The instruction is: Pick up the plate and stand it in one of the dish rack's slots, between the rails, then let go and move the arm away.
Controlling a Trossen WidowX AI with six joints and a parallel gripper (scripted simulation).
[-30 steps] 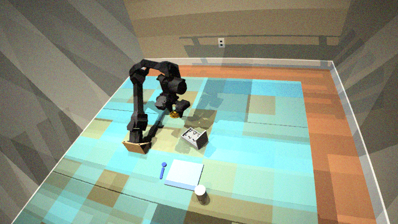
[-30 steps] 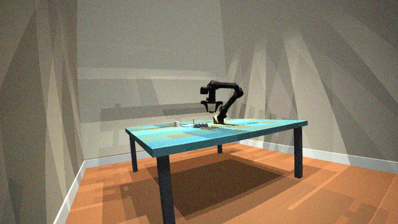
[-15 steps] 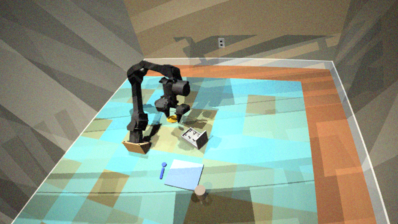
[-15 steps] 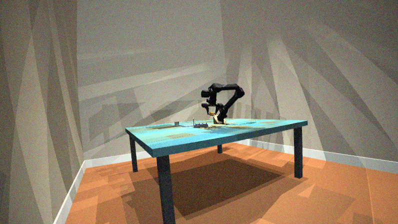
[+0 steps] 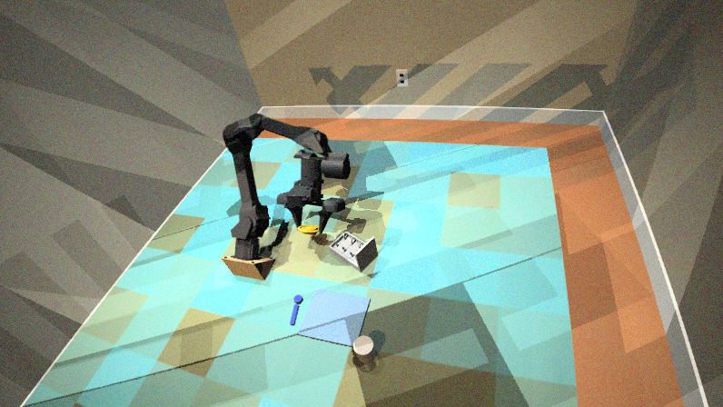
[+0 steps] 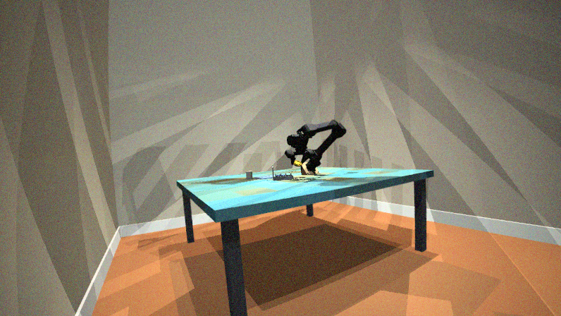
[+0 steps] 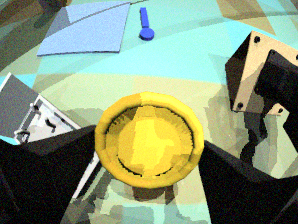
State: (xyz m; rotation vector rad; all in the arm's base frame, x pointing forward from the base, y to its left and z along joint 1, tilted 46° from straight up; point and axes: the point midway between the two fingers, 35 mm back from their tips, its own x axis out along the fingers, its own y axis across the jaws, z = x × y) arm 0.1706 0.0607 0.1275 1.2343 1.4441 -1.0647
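My gripper tip is now 11 cm short of the grey dish rack, 2 cm to the right of it and 6 cm above it. Also, from my gripper tip: yellow plate 1 cm above; then light blue mat 15 cm ahead, 18 cm to the right, 8 cm below; then blue spoon 4 cm ahead, 18 cm to the right, 8 cm below.
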